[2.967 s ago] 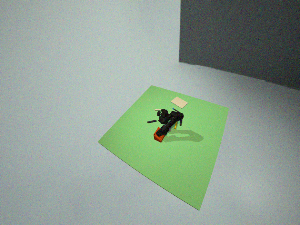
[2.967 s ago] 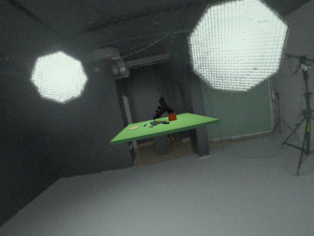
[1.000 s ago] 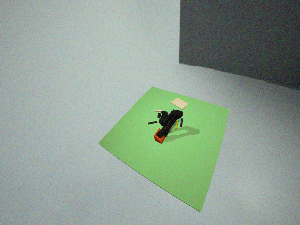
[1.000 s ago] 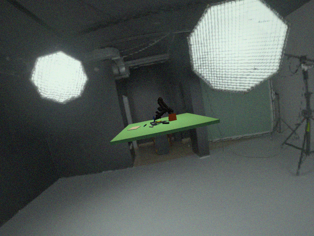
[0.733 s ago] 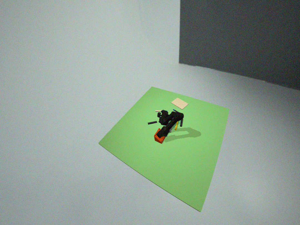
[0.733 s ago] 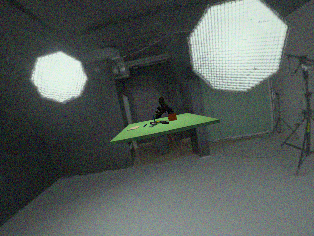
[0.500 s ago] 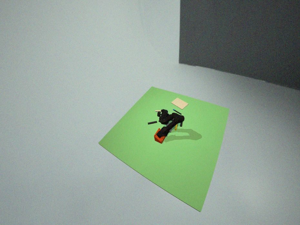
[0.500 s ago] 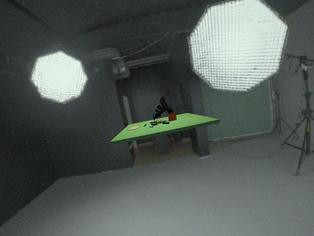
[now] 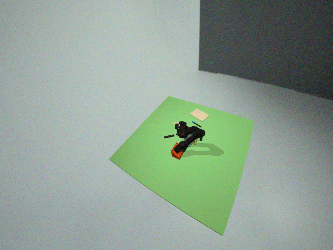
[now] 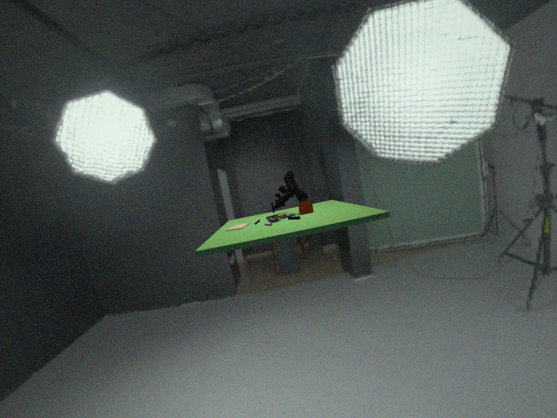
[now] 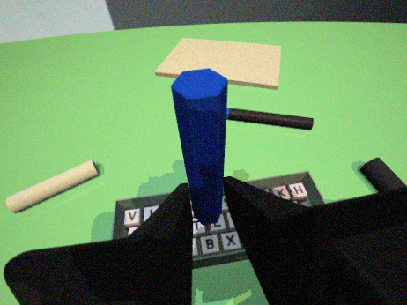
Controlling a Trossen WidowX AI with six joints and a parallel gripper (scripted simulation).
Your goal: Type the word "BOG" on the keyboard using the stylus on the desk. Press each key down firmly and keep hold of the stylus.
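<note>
My gripper tip is now 1 cm short of the O key, 5 cm to the left of it and 9 cm above it. Round my gripper tip: G key 4 cm ahead, 3 cm to the right, 9 cm below; then blue stylus 2 cm below; then grey flat block 12 cm behind, 9 cm to the right, 10 cm below.
</note>
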